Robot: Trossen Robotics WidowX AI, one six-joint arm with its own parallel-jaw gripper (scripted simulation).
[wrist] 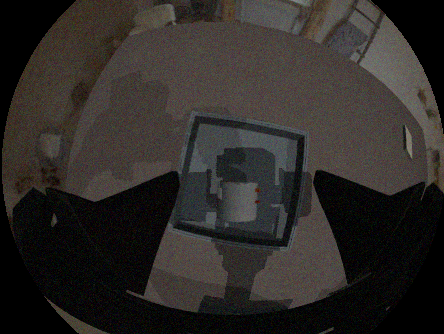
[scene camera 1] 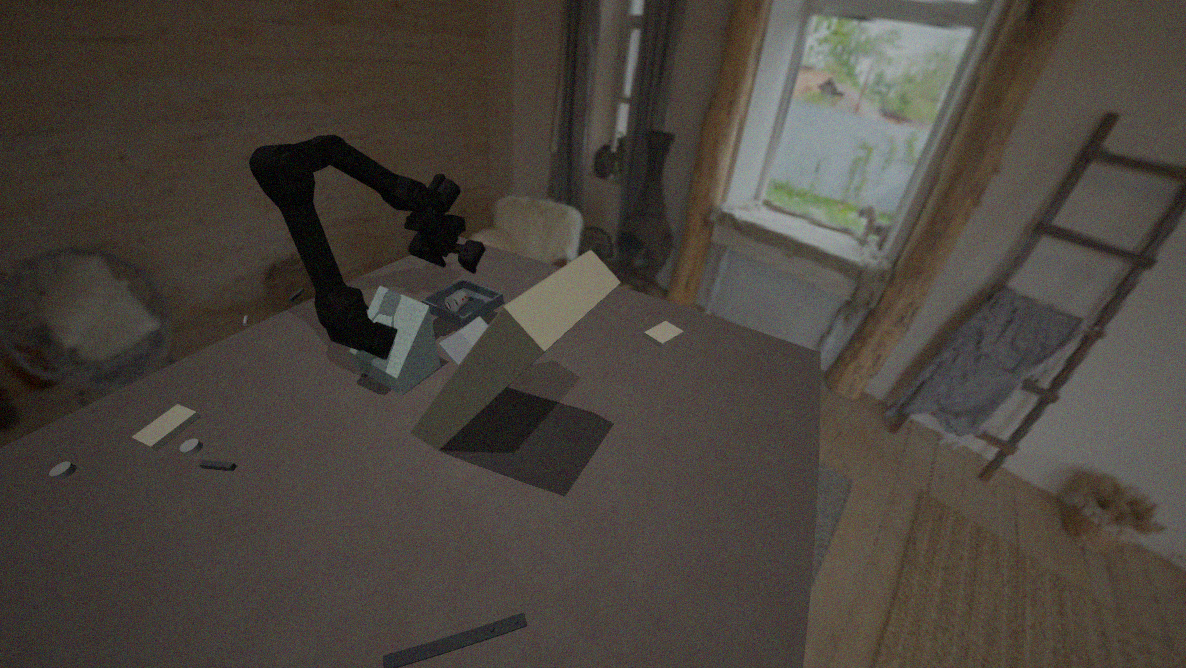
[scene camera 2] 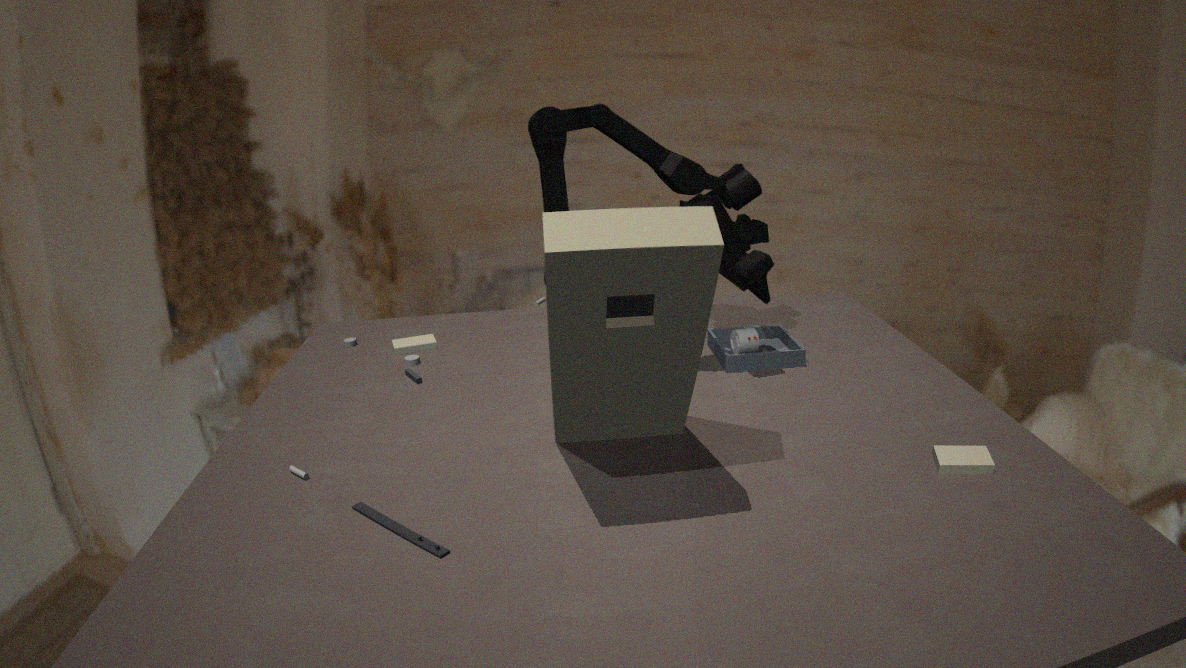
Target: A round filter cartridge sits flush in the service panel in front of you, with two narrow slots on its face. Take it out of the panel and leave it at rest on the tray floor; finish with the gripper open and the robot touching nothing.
Observation:
My gripper (scene camera 2: 756,296) is open and holds nothing. I also see a tall grey service panel (scene camera 1: 526,327).
My gripper shows as well in the wrist view (wrist: 250,178) and in scene camera 1 (scene camera 1: 459,269).

